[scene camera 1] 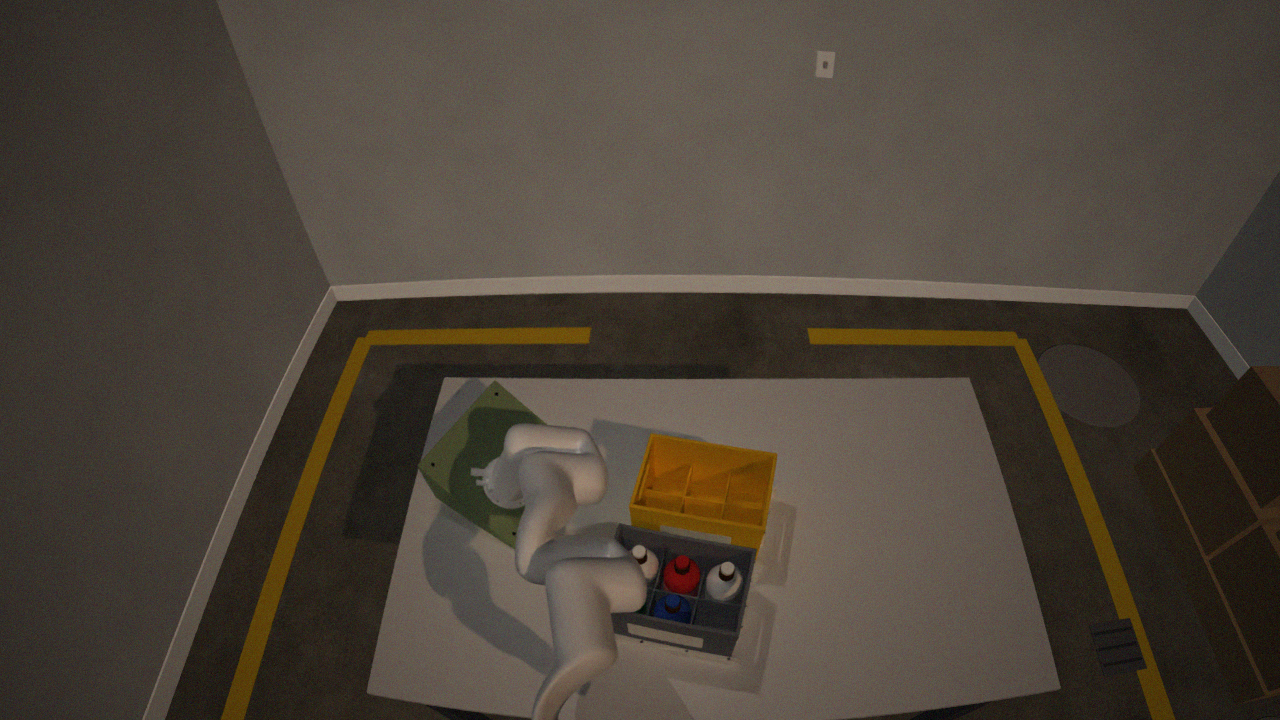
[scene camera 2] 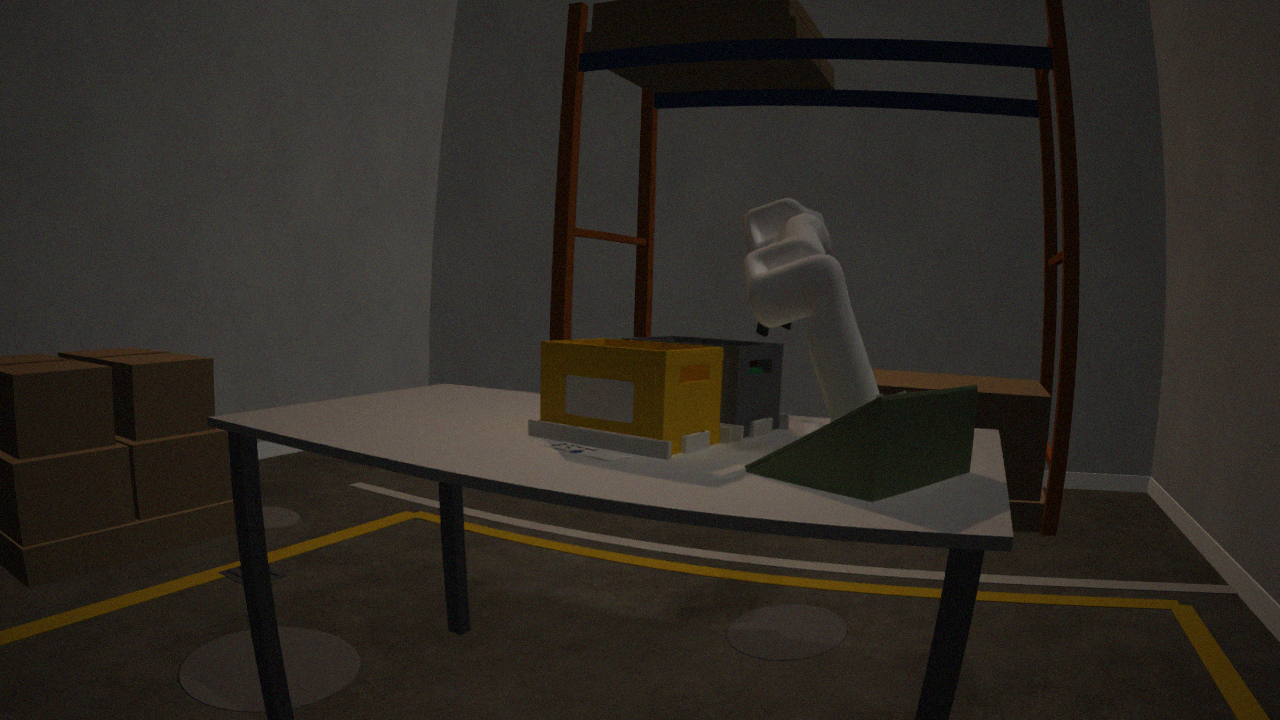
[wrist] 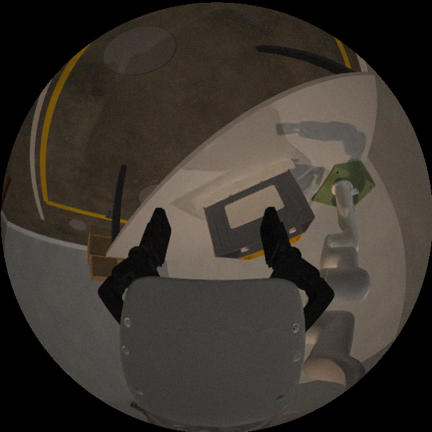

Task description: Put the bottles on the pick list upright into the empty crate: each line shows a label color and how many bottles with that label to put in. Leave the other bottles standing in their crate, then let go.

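Frame: origin at the arm's base, x down, y left, z ahead, level; centimetres.
Seen in the pictures: gripper, between the fingertips: (scene camera 2: 772,331); arm's base, origin of its link: (scene camera 1: 508,482).
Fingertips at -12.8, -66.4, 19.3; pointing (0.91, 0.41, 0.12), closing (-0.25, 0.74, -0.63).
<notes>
Pixels of each thing's top centre, then the offset from my fingertips to it, as dx, dy, dz. Level surfaces: height alone.
- grey crate, centre of its top: (scene camera 1: 676,578) (scene camera 2: 703,340) +1.3, +31.5, +12.6
- red bottle, centre of its top: (scene camera 1: 682,561) +2.5, +35.5, +14.6
- blue bottle, centre of its top: (scene camera 1: 672,600) +2.5, +27.7, +11.2
- table, height of its surface: dx +18.9
The grey crate (scene camera 1: 721,637) (scene camera 2: 747,385) (wrist: 300,200) holds a white bottle (scene camera 1: 646,562) at back left, partly behind the arm, a red bottle (scene camera 1: 682,575), a white bottle (scene camera 1: 723,583) at back right and a blue bottle (scene camera 1: 671,609) at front middle. Its front right compartment looks empty. Green shows through its handle hole in scene camera 2; the arm hides most of front left. The yellow crate (scene camera 1: 653,522) (scene camera 2: 689,407) (wrist: 294,241) stands behind it, with no bottles visible inside. My gripper (scene camera 2: 775,327) (wrist: 214,218) is open and empty, above crate height; the arm hides it in scene camera 1.
The arm base sits on a green angled plate (scene camera 1: 487,420) (scene camera 2: 886,447) (wrist: 350,180) at the table's left in scene camera 1. Low pale strips border the crates on the table (scene camera 1: 877,501). Small marks beside the yellow crate in scene camera 2 are unreadable. A rack (scene camera 2: 565,179) stands behind.
</notes>
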